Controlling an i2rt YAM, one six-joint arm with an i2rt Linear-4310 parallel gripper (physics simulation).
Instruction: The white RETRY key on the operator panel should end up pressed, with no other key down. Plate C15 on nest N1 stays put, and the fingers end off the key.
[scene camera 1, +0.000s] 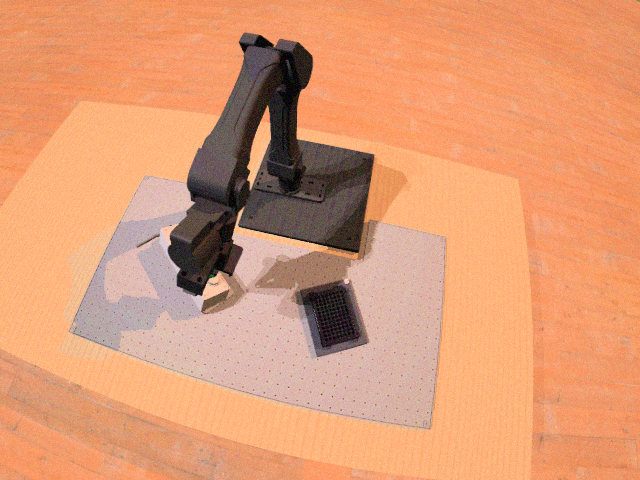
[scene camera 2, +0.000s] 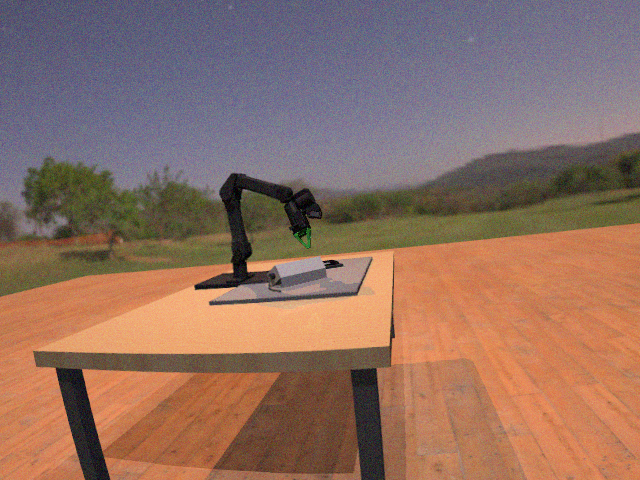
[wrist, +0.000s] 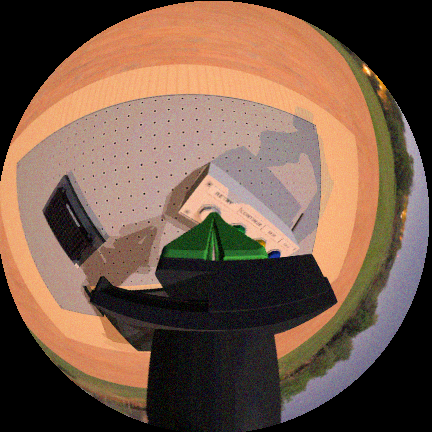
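Pixels of known places: gripper, between the fingertips: (scene camera 2: 309, 248) (wrist: 213, 217); arm's base, origin of its link: (scene camera 1: 290, 186) (scene camera 2: 241, 279).
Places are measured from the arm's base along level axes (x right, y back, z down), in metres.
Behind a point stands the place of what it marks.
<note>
The operator panel (scene camera 1: 219, 295) @[x 0.072, y -0.355, z -0.047 m] (scene camera 2: 299, 272) @[x 0.210, y -0.318, z -0.037 m] (wrist: 196, 201) @[x 0.079, y -0.346, z -0.060 m] is a pale box with a sloped key face. In the wrist view the white RETRY key (wrist: 207, 210) @[x 0.091, y -0.335, z -0.068 m] shows at its near end, partly covered by the fingertips; whether it is down is not clear. The green key (wrist: 239, 229) @[x 0.134, y -0.303, z -0.070 m], yellow key (wrist: 262, 243) @[x 0.177, y -0.271, z -0.069 m] and blue key (wrist: 274, 254) @[x 0.208, y -0.239, z -0.067 m] are partly hidden. My gripper (scene camera 2: 309, 246) @[x 0.086, y -0.338, z -0.114 m] (wrist: 213, 217) @[x 0.086, y -0.338, z -0.114 m] is shut and empty, its green tips above the panel, apart from it in scene camera 2. Dark plate C15 (scene camera 1: 336, 316) @[x -0.198, y -0.332, z -0.012 m] (wrist: 67, 220) @[x -0.167, y -0.343, z -0.023 m] sits on nest N1 (scene camera 1: 311, 330) @[x -0.149, y -0.376, z -0.008 m].
The perforated board (scene camera 1: 258, 351) @[x -0.041, y -0.451, z 0.004 m] lies under the panel and nest on the wooden table (scene camera 1: 480, 320) @[x -0.580, y -0.265, z 0.017 m]. The arm's dark base plate (scene camera 1: 330, 227) @[x -0.137, y -0.101, z 0.002 m] is behind the board. A short dark cable (scene camera 1: 148, 241) @[x 0.338, y -0.258, z 0.003 m] leaves the panel's far end. The arm hides much of the panel in scene camera 1.
</note>
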